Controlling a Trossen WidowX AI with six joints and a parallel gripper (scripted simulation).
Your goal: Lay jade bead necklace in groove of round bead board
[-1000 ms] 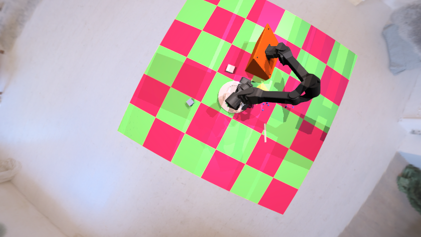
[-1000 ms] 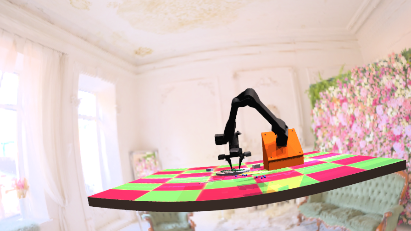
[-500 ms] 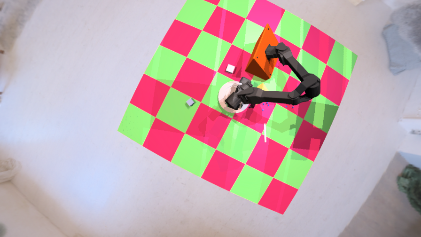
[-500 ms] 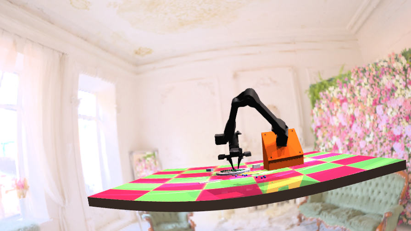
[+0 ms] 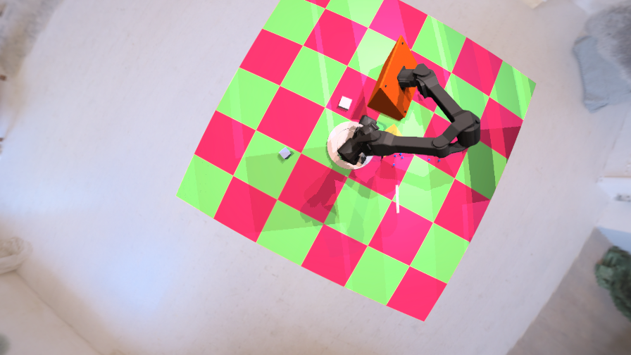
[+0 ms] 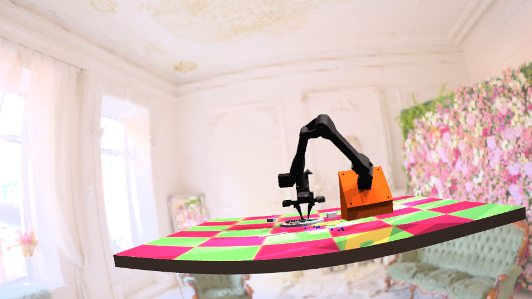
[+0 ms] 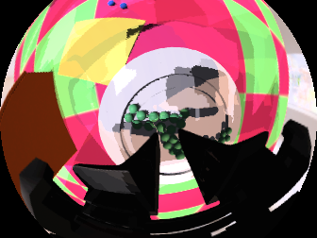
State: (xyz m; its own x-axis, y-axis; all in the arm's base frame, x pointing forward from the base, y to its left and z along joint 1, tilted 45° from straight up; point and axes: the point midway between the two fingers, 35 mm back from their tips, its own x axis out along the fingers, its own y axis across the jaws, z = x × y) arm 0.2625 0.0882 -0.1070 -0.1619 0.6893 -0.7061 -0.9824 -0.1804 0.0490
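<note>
My gripper tip is 2 cm short of the round bead board, 1 cm to the left of it and 1 cm above it. Also, from my gripper tip: pale blue cube: 19 cm ahead, 22 cm to the right, 1 cm below; white cube: 12 cm behind, 12 cm to the right; yellow patch: 9 cm behind, 12 cm to the left, 1 cm below.
</note>
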